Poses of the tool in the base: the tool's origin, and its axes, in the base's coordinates. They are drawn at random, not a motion.
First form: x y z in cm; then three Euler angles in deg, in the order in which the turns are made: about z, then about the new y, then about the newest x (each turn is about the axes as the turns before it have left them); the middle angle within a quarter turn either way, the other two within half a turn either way.
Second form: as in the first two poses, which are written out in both.
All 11 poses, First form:
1: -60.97, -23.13, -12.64, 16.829, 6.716, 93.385
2: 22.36, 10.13, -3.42, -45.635, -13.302, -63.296
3: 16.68, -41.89, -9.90, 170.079, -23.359, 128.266
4: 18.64, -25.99, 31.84, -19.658, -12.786, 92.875
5: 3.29, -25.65, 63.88, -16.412, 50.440, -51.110
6: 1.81, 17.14, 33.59, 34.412, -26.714, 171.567
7: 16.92, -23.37, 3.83, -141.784, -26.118, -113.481
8: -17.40, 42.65, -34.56, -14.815, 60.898, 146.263
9: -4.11, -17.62, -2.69, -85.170, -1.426, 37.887
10: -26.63, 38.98, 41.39, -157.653, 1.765, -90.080
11: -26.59, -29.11, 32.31, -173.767, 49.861, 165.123
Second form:
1: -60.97, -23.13, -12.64, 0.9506, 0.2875, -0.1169, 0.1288, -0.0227, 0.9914
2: 22.36, 10.13, -3.42, 0.6805, -0.6957, 0.2301, 0.4650, 0.1673, -0.8694
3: 16.68, -41.89, -9.90, -0.9043, 0.1582, 0.3965, 0.4133, 0.5564, 0.7208
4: 18.64, -25.99, 31.84, 0.9184, -0.3281, 0.2213, -0.2250, 0.0271, 0.9740
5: 3.29, -25.65, 63.88, 0.6109, -0.1799, -0.7710, -0.3982, 0.7718, -0.4957
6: 1.81, 17.14, 33.59, 0.7369, 0.5048, 0.4495, 0.5046, -0.8533, 0.1310
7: 16.92, -23.37, 3.83, -0.7055, -0.5555, 0.4402, -0.5637, 0.0633, -0.8235
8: -17.40, 42.65, -34.56, 0.4702, -0.1244, -0.8738, 0.2565, -0.9280, 0.2701
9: -4.11, -17.62, -2.69, 0.0842, -0.9961, 0.0249, 0.7851, 0.0817, 0.6139
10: -26.63, 38.98, 41.39, -0.9245, -0.3800, -0.0308, 0.0280, 0.0130, -0.9995
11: -26.59, -29.11, 32.31, -0.6408, -0.0700, -0.7645, -0.3000, 0.9395, 0.1655
